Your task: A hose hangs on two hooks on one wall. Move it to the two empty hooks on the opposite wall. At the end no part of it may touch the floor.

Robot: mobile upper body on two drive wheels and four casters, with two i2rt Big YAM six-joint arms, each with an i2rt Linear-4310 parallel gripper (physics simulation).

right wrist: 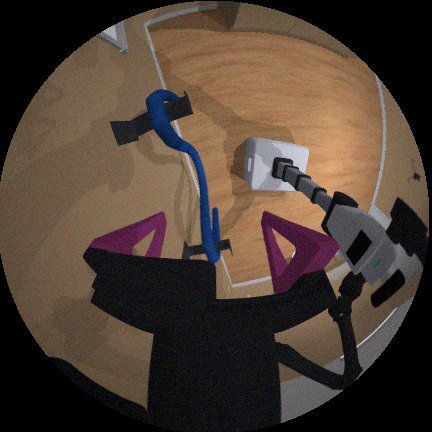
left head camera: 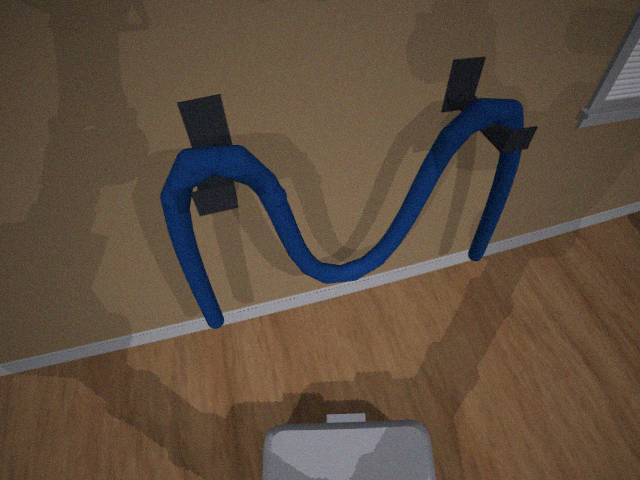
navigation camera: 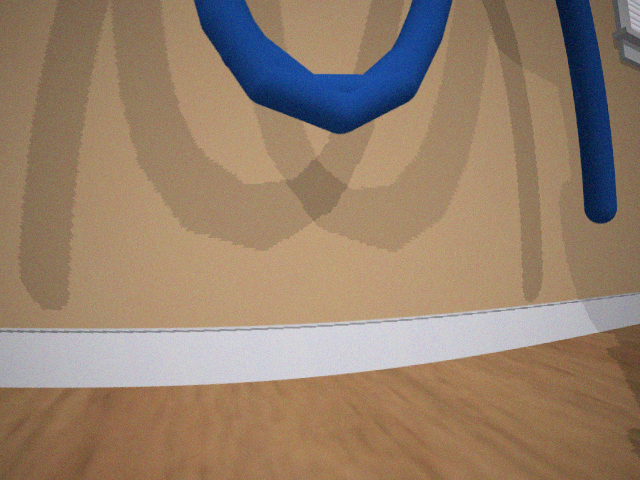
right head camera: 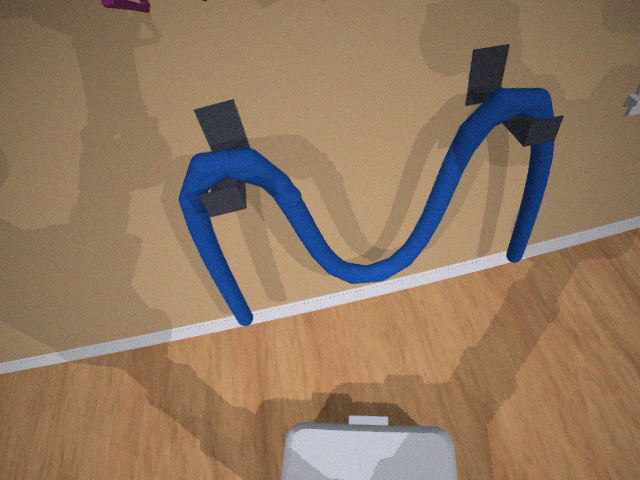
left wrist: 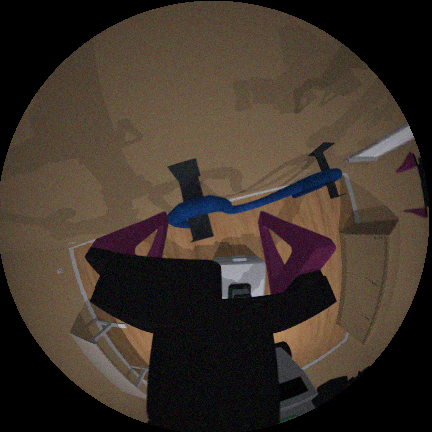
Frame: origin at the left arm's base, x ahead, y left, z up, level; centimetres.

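Where they show: left gripper, fingertip midpoint: (right head camera: 176, 2) (left wrist: 212, 216); right gripper, fingertip midpoint: (right wrist: 213, 216) (left wrist: 400, 190); left arm's base at its link origin: (right wrist: 349, 290).
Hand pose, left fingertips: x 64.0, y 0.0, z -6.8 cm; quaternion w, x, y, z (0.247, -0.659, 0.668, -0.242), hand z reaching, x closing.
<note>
Each offset is from my left fingertips to the top centre of the thing. "pt": to the spot under its first point. Level surfaces: height alone.
A thick blue hose (left head camera: 336, 271) (right head camera: 364, 273) (left wrist: 202, 207) (right wrist: 202, 190) (navigation camera: 338, 103) hangs over two dark hooks, sagging between them, both ends hanging down. The left hook @(pt dz -34.5, dx +20.2, dy +10.8 cm) (left head camera: 204, 121) (right head camera: 222, 124) (left wrist: 184, 170) and the right hook @(pt dz -35.4, dx +38.0, dy -57.6 cm) (left head camera: 465, 82) (right head camera: 487, 72) (right wrist: 125, 132) are on the same wall. My left gripper (left wrist: 212, 216) is open and empty, above the hose near the left hook; part of it shows at the right head view's top edge. My right gripper (right wrist: 213, 216) is open and empty, apart from the hose. The opposite wall's hooks cannot be made out.
My white base (left head camera: 348, 449) (right head camera: 369, 452) (left wrist: 242, 275) (right wrist: 265, 175) stands on the wooden floor @(dz -134.2 cm) (left head camera: 310, 361) in front of the hose. A window @(pt dz -41.7, dx +54.7, dy -122.9 cm) (left head camera: 622, 82) lies right of the hooks. A brown box-like piece of furniture (left wrist: 362, 280) stands at the right in the left wrist view.
</note>
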